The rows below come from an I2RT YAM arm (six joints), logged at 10 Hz.
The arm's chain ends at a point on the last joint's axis. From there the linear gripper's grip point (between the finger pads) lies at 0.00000 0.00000 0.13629 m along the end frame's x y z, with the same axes.
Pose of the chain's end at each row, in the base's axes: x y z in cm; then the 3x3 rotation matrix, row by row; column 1 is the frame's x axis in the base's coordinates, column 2 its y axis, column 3 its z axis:
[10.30 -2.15 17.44], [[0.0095 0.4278 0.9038], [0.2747 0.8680 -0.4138], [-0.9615 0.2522 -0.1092]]
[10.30 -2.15 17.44], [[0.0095 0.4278 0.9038], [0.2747 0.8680 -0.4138], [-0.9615 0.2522 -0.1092]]
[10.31 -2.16 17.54], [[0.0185 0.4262 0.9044], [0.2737 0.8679 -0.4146], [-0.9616 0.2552 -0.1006]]
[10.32 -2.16 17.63], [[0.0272 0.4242 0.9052], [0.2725 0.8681 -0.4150], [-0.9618 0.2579 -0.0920]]
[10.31 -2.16 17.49], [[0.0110 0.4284 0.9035], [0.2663 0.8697 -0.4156], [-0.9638 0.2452 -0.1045]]
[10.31 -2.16 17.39], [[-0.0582 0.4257 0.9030], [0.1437 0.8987 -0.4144], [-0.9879 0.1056 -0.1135]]
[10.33 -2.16 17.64], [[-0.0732 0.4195 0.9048], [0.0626 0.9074 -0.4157], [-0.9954 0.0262 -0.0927]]
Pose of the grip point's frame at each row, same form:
[22.62 -7.79 15.95], [[0.0095 0.4278 0.9038], [0.2747 0.8680 -0.4138], [-0.9615 0.2522 -0.1092]]
[22.62 -7.79 15.95], [[0.0095 0.4278 0.9038], [0.2747 0.8680 -0.4138], [-0.9615 0.2522 -0.1092]]
[22.64 -7.81 16.17], [[0.0185 0.4262 0.9044], [0.2737 0.8679 -0.4146], [-0.9616 0.2552 -0.1006]]
[22.66 -7.82 16.38], [[0.0272 0.4242 0.9052], [0.2725 0.8681 -0.4150], [-0.9618 0.2579 -0.0920]]
[22.62 -7.82 16.07], [[0.0110 0.4284 0.9035], [0.2663 0.8697 -0.4156], [-0.9638 0.2452 -0.1045]]
[22.62 -7.81 15.84], [[-0.0582 0.4257 0.9030], [0.1437 0.8987 -0.4144], [-0.9879 0.1056 -0.1135]]
[22.66 -7.83 16.38], [[-0.0732 0.4195 0.9048], [0.0626 0.9074 -0.4157], [-0.9954 0.0262 -0.0927]]

